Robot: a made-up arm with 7 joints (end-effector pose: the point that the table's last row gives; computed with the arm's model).
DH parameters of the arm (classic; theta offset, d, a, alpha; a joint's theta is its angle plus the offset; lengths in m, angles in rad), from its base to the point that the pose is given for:
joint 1: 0 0.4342 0 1.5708
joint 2: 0 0.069 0 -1.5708
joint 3: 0 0.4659 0.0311 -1.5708
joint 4: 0 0.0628 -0.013 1.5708
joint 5: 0 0.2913 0 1.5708
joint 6: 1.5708 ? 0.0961 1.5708
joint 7: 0 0.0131 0 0
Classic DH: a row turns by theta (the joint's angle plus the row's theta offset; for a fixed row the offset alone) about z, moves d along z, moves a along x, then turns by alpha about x.
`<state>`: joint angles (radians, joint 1 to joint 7).
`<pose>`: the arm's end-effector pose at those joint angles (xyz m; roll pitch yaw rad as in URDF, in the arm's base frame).
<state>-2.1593 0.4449 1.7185 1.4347 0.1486 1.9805 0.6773</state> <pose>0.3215 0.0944 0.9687 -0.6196 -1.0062 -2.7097</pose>
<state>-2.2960 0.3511 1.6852 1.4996 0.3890 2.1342 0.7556</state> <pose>0.2696 -0.0162 0.9527 -0.8212 -0.6143 -2.6825</pose>
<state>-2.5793 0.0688 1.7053 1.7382 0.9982 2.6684 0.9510</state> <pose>0.1120 -0.1277 0.8320 -1.0654 0.4063 3.1211</pose>
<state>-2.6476 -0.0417 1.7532 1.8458 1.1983 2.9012 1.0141</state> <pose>0.0826 -0.1112 0.7911 -1.2652 0.6433 2.7736</pose>
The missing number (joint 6, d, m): 0.0898
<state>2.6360 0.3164 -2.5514 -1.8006 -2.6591 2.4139 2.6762</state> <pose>-0.0476 0.1498 0.9180 -0.0019 0.7459 2.8658</pose>
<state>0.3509 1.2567 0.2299 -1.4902 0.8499 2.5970 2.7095</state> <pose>-0.4410 -0.3231 0.4276 -2.2345 0.4952 -2.6882</pose>
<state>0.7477 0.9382 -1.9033 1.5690 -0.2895 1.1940 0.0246</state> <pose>-0.1139 -0.6767 0.6841 -2.3161 -0.6677 -1.8219</pose>
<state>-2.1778 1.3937 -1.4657 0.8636 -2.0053 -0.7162 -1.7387</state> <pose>0.2056 0.7939 0.6301 -2.5761 0.4072 -2.8139</pose>
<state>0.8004 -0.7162 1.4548 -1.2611 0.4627 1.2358 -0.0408</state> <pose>0.5192 -0.0063 0.8130 -0.4789 0.8501 -1.1356</pose>
